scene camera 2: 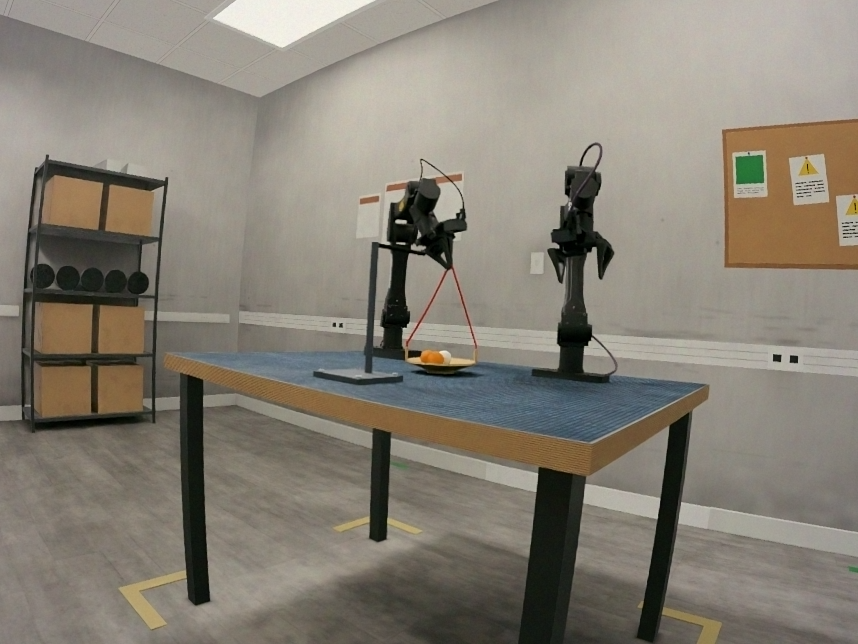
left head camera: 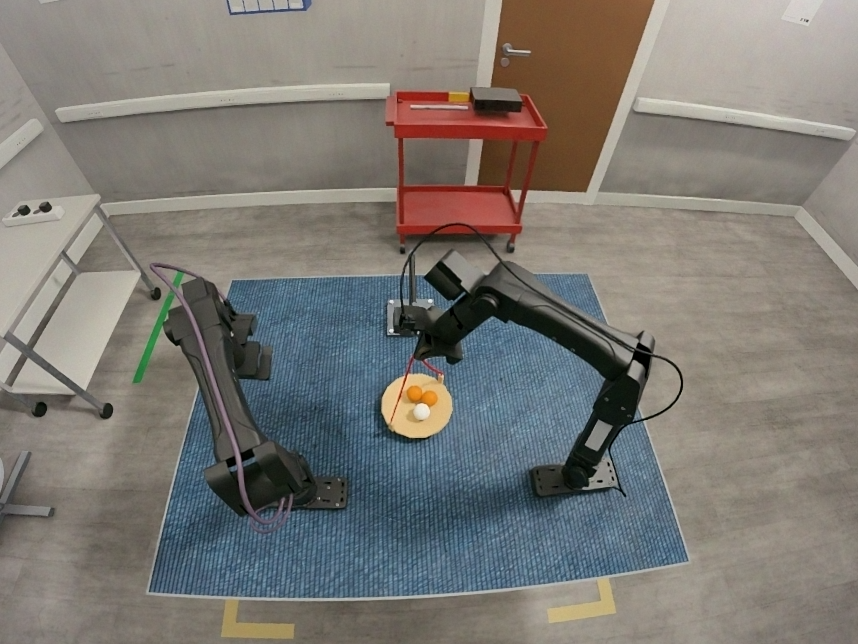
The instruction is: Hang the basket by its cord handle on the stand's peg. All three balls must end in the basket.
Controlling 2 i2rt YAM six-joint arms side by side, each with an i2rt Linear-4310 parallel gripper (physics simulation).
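Frame: origin at the left arm's base, x ahead, y left, z up, level; centimetres.
Seen in the pictures: left gripper, fingertip midpoint: (scene camera 2: 580, 281) (left head camera: 244, 373); right gripper, fingertip midpoint: (scene camera 2: 450, 269) (left head camera: 416, 358); left arm's base, origin of the base link: (scene camera 2: 570, 375) (left head camera: 303, 492); right arm's base, origin of the base link: (scene camera 2: 392, 351) (left head camera: 574, 477).
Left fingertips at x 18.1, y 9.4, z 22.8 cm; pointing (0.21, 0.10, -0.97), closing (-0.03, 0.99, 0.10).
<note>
Offsets run from my left fingertips to a thing's middle. Level surfaces: height alone.
The shallow tan basket @(dx +2.9, dy -35.5, dz -20.5 cm) (left head camera: 439, 420) (scene camera 2: 462, 364) hangs level, low over the mat, from its taut red cord handle (left head camera: 403, 389) (scene camera 2: 426, 305); whether its underside touches the mat is unclear. Two orange balls @(dx +5.8, dy -35.0, dz -20.1 cm) (left head camera: 413, 393) (scene camera 2: 434, 357) and a white ball @(dx +0.6, dy -36.6, dz -20.1 cm) (left head camera: 421, 411) (scene camera 2: 445, 357) lie in it. My right gripper (left head camera: 418, 354) (scene camera 2: 449, 265) is shut on the top of the cord. The stand (left head camera: 392, 313) (scene camera 2: 372, 311) is behind the basket in the head view; its peg (scene camera 2: 401, 246) is slightly above the right fingertips in the scene view. My left gripper (left head camera: 255, 352) (scene camera 2: 580, 268) is open, raised and apart from the basket.
The blue mat @(dz -23.5 cm) (left head camera: 332, 554) (scene camera 2: 526, 402) covers the table top. The right arm (left head camera: 568, 325) reaches across the mat to the stand's side. The left arm (left head camera: 225, 402) is raised at the left of the head view. A red cart (left head camera: 453, 227) stands beyond the table.
</note>
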